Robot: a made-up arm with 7 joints. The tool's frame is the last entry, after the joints.
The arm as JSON. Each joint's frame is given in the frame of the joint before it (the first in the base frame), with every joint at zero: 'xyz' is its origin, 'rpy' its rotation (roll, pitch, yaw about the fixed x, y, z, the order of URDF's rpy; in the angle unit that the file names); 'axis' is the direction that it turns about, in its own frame. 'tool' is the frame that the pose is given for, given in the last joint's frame.
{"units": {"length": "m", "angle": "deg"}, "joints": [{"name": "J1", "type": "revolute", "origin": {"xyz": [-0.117, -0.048, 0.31], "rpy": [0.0, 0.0, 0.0]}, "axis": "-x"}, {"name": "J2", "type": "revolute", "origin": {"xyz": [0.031, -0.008, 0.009], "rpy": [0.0, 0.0, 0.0]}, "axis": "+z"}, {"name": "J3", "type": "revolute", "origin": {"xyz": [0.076, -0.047, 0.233], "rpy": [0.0, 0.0, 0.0]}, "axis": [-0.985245, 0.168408, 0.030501]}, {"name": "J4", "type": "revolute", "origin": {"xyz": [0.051, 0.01, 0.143], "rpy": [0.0, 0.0, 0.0]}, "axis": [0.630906, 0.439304, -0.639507]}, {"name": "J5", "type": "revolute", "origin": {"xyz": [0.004, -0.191, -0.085], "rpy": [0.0, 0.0, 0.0]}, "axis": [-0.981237, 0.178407, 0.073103]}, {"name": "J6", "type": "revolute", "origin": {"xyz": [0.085, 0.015, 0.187], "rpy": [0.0, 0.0, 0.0]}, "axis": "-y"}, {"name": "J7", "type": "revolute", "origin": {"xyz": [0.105, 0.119, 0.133], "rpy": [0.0, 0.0, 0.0]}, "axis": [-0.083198, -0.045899, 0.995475]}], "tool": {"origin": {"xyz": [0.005, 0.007, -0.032], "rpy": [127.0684, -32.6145, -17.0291]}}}
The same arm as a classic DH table. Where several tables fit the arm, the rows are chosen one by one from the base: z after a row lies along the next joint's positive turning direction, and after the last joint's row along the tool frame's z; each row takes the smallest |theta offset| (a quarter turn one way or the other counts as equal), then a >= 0, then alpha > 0; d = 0 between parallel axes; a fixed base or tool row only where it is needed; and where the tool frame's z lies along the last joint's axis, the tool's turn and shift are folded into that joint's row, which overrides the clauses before.
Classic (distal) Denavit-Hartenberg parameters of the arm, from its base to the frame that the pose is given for. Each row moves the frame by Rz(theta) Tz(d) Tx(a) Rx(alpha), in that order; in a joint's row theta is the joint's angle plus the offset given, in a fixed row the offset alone. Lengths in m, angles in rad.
base (fixed): a 0.048, alpha 1.5708, d 0.31, theta offset -1.5708
J1: a 0.008, alpha -1.5708, d 0.086, theta offset 0
J2: a 0.0335, alpha 1.5403, d 0.2445, theta offset -0.1693
J3: a -0.1085, alpha 2.1738, d -0.1939, theta offset -0.7139
J4: a 0.1936, alpha -2.1987, d -0.1988, theta offset 0.0444
J5: a -0.1928, alpha -1.7502, d -0.1638, theta offset -0.8185
J6: a -0.1157, alpha 1.5249, d -0.1525, theta offset -1.4131
J7: a -0.0025, alpha -2.0629, d 0.0884, theta offset 0.0391
tool (fixed): a 0, alpha 0, d -0.0061, theta offset -2.5645

